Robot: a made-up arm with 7 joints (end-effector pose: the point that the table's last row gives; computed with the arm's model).
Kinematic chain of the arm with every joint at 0, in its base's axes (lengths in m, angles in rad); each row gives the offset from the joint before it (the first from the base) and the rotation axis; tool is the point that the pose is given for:
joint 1: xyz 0 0 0.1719 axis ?
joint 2: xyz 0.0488 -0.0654 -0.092 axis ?
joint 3: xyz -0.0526 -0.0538 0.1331 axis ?
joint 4: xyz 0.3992 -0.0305 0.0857 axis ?
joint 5: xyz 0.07 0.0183 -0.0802 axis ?
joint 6: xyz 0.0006 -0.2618 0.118 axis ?
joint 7: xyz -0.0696 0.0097 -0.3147 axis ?
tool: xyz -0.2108 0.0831 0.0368
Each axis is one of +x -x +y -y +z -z.
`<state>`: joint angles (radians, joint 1 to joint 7).
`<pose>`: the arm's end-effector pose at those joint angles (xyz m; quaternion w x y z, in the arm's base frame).
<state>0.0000 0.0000 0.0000 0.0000 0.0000 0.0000 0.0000</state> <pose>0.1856 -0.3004 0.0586 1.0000 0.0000 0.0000 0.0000</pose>
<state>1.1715 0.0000 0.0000 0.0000 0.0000 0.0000 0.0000</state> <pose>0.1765 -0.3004 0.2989 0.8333 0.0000 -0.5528 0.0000</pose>
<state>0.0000 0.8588 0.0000 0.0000 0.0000 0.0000 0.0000</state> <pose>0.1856 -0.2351 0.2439 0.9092 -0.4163 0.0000 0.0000</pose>
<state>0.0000 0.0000 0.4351 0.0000 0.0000 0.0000 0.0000</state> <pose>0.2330 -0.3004 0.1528 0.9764 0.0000 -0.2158 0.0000</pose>
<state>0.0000 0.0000 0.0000 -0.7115 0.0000 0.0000 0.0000</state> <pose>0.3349 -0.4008 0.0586 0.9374 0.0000 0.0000 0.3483</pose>
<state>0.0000 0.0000 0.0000 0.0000 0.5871 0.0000 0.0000</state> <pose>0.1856 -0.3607 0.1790 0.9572 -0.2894 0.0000 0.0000</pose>
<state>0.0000 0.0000 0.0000 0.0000 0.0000 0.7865 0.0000</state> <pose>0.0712 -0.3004 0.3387 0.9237 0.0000 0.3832 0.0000</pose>
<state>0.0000 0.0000 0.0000 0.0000 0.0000 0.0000 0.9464</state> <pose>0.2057 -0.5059 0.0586 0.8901 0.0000 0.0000 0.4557</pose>
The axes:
joint 1: -y
joint 2: -x
joint 3: -y
joint 4: -z
joint 5: -x
joint 6: +y
joint 7: +z

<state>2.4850 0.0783 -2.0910 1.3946 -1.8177 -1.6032 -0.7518</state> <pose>0.4572 -0.5090 0.2847 0.4327 -0.4747 0.5175 0.5652</pose>
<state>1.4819 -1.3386 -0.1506 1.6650 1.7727 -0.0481 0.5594</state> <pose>-0.0968 -0.4325 0.5499 0.9653 -0.1450 0.1321 0.1723</pose>
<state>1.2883 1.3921 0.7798 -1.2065 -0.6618 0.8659 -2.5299</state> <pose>0.0500 0.1471 0.6460 0.0511 -0.3514 -0.6224 -0.6975</pose>
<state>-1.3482 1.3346 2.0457 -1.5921 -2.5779 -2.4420 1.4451</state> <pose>-0.2040 0.4113 -0.2011 0.5489 0.4593 -0.2082 0.6667</pose>
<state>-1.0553 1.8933 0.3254 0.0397 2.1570 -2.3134 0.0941</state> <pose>0.0858 0.3951 -0.6888 0.4819 -0.0660 -0.1224 -0.8651</pose>
